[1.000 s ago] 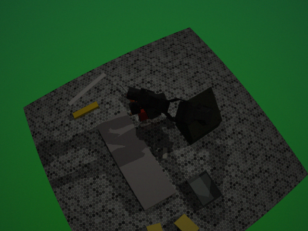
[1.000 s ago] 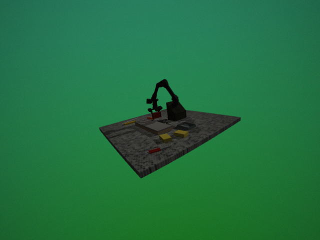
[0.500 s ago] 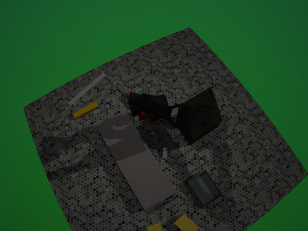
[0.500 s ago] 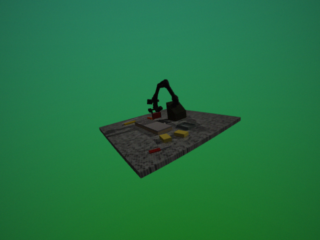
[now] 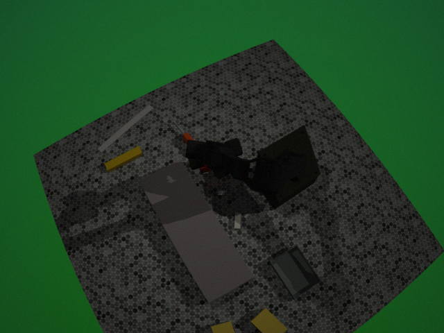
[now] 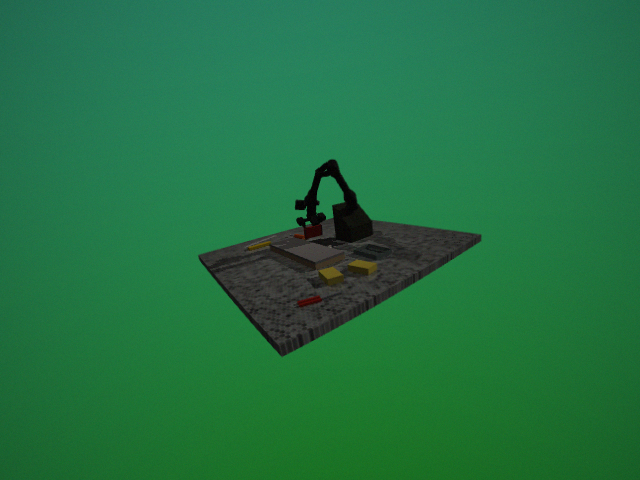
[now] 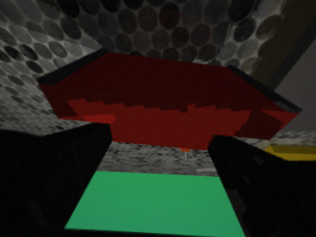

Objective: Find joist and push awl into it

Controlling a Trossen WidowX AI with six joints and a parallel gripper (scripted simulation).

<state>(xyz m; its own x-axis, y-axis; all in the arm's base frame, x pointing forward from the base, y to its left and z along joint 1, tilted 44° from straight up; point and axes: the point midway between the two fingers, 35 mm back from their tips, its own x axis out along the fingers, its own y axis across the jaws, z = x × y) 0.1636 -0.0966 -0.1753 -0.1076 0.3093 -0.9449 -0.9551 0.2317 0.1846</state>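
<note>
The red stud finder is 20 mm ahead of my gripper tip. Also, from my gripper tip: awl (70 mm below, 50 mm to the right, 10 mm ahead); then orange-handled tool (180 mm to the right, 60 mm below, 20 mm ahead); then small white block (240 mm to the left, 70 mm below, 60 mm ahead).
</note>
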